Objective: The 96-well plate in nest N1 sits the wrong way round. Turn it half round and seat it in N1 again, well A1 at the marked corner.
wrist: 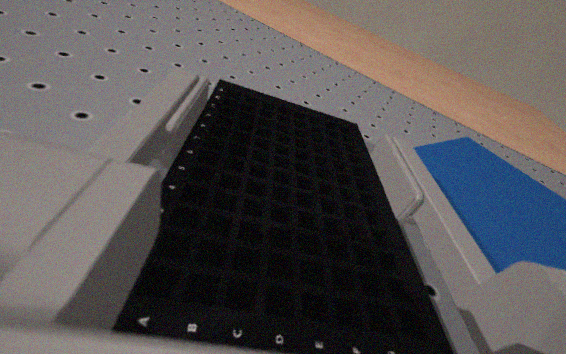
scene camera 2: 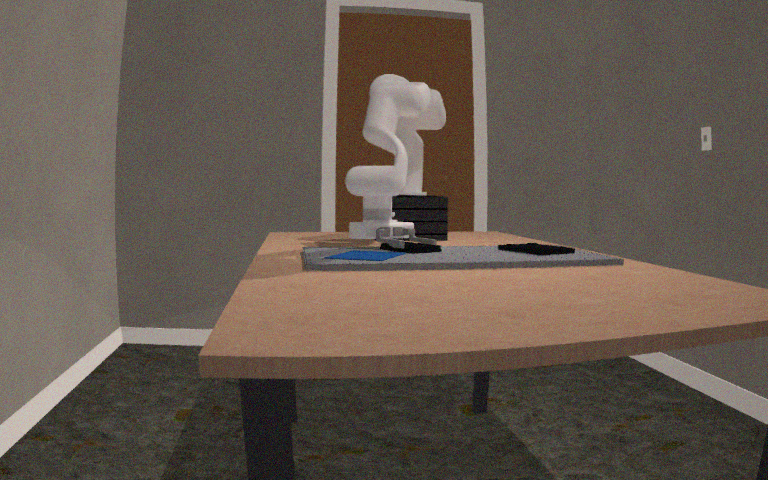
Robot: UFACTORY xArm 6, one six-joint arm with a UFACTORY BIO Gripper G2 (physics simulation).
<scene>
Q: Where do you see a flat blue pad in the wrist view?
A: At 508, 214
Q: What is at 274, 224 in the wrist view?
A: A black 96-well plate.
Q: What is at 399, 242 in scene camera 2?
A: My gripper.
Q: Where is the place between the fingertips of my gripper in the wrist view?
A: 295, 123
</scene>
